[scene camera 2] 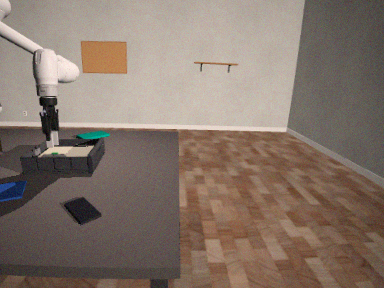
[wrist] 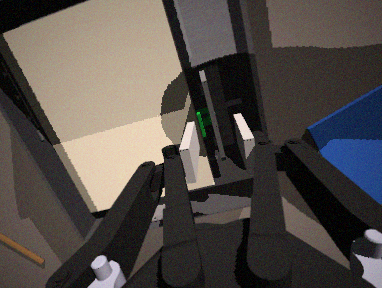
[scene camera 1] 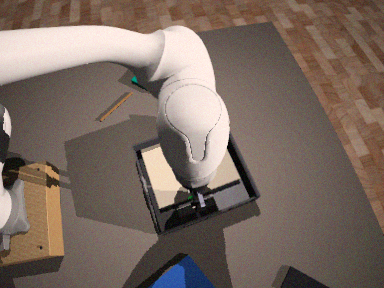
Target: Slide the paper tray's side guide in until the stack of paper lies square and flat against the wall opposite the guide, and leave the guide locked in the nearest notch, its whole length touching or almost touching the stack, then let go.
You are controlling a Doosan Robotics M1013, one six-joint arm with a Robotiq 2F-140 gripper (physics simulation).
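Where they show: gripper, fingertip midpoint: (scene camera 2: pixel 52 146) (wrist: pixel 215 131); arm's base, origin of the base link: (scene camera 1: pixel 4 212).
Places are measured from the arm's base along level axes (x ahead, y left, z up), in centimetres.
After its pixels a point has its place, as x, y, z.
The paper tray (scene camera 1: pixel 245 172) @[79.3, -16.0, 0.5] (scene camera 2: pixel 60 164) @[65.9, -23.8, -3.8] (wrist: pixel 45 165) @[61.7, 6.0, -1.2] is dark and open-topped. The cream paper stack (scene camera 1: pixel 159 175) @[53.8, -5.2, -4.1] (scene camera 2: pixel 72 150) @[65.3, -2.6, -4.2] (wrist: pixel 100 75) @[70.4, -5.6, -4.1] lies in it, roughly parallel to the wall opposite the guide; whether it touches that wall is unclear. The side guide (scene camera 1: pixel 229 185) @[74.4, -16.2, -5.0] (wrist: pixel 178 30), a thin dark upright plate, runs along the stack's near edge. A green part (scene camera 1: pixel 190 197) @[60.5, -16.6, -0.4] (scene camera 2: pixel 55 153) @[61.5, -16.7, -0.7] (wrist: pixel 201 122) @[61.6, -16.6, -0.4] and a thin grey bar (wrist: pixel 212 110) @[62.6, -18.3, -0.6] show at its middle. My gripper (scene camera 1: pixel 197 199) @[61.4, -18.0, 3.5] (scene camera 2: pixel 52 142) @[61.4, -18.0, 3.5] (wrist: pixel 215 131) @[61.4, -18.0, 3.5] is open, its pale pads apart above the guide's middle. The arm hides part of the stack in scene camera 1.
A blue object (scene camera 1: pixel 185 275) @[50.3, -37.6, -7.6] (scene camera 2: pixel 12 191) @[52.5, -42.0, -7.6] (wrist: pixel 350 160) @[45.9, -38.1, -7.6] and a flat black object (scene camera 1: pixel 300 280) @[82.8, -53.6, -7.7] (scene camera 2: pixel 82 210) @[84.0, -57.8, -7.7] lie in front of the tray. A teal object (scene camera 1: pixel 137 81) (scene camera 2: pixel 93 135) @[68.1, 37.8, -6.7] and a thin wooden stick (scene camera 1: pixel 116 106) @[46.4, 30.0, -7.9] (wrist: pixel 22 248) @[43.5, 28.3, -8.1] lie behind. A wooden block (scene camera 1: pixel 55 215) @[15.9, -5.7, -4.5] stands left.
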